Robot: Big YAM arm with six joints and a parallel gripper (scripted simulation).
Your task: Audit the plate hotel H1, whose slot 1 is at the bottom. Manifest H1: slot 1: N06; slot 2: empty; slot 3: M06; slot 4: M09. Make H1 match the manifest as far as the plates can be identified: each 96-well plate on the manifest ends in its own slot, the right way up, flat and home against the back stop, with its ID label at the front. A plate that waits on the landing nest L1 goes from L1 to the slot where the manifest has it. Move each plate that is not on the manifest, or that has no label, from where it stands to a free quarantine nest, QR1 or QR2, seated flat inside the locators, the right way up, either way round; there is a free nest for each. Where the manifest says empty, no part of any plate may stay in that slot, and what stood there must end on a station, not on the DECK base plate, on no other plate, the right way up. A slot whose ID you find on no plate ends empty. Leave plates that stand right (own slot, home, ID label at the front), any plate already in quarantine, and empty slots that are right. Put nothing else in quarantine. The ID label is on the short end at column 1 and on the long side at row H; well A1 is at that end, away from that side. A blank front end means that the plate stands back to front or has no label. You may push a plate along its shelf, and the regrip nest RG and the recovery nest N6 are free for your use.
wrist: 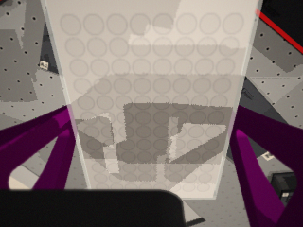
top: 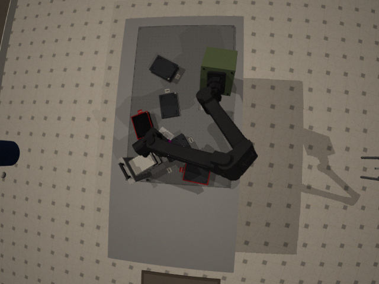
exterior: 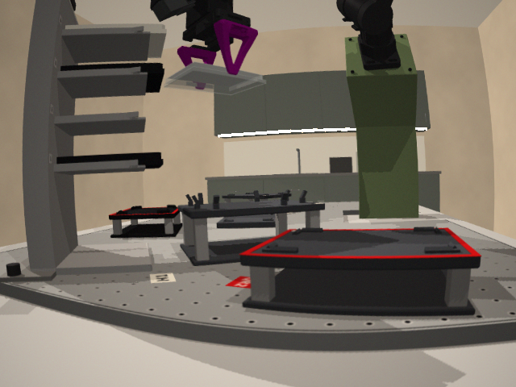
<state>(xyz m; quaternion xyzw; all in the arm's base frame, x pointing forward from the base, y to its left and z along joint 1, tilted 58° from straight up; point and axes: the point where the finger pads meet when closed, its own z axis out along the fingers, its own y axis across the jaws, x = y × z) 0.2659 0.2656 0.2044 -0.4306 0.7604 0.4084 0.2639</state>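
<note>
My gripper is now 190 mm short of the quarantine nest QR1, 90 mm to the left of it and 210 mm above it. Round my hand: clear 96-well plate: right at my hand; then white well plate: 80 mm ahead, 140 mm to the left, 30 mm above; then regrip nest RG: 50 mm behind, 30 mm to the left, 190 mm below.
</note>
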